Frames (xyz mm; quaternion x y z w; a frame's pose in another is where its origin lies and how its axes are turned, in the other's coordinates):
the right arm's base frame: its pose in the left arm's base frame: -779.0 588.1 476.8 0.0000 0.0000 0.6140 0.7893
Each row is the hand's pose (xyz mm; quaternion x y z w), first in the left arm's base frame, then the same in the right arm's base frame.
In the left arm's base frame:
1: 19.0 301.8 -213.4 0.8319 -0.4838 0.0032 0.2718
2: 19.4 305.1 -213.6 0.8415 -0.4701 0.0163 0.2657
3: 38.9 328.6 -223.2 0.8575 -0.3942 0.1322 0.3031
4: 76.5 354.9 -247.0 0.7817 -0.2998 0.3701 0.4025
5: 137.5 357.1 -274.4 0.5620 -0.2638 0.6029 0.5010
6: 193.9 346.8 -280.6 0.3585 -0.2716 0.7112 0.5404
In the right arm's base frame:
1: -81.2 -843.9 -690.2 0.3596 -0.8927 -0.1644 0.2165
2: -77.9 -843.5 -690.4 0.3756 -0.8877 -0.1503 0.2197
3: -50.3 -856.6 -700.0 0.4348 -0.8376 -0.0818 0.3204
4: -15.6 -886.6 -723.8 0.4329 -0.7166 0.0450 0.5450
5: 1.6 -945.2 -751.2 0.2816 -0.5533 0.1683 0.7657
6: 5.4 -1002.4 -757.4 0.1162 -0.4345 0.2295 0.8632

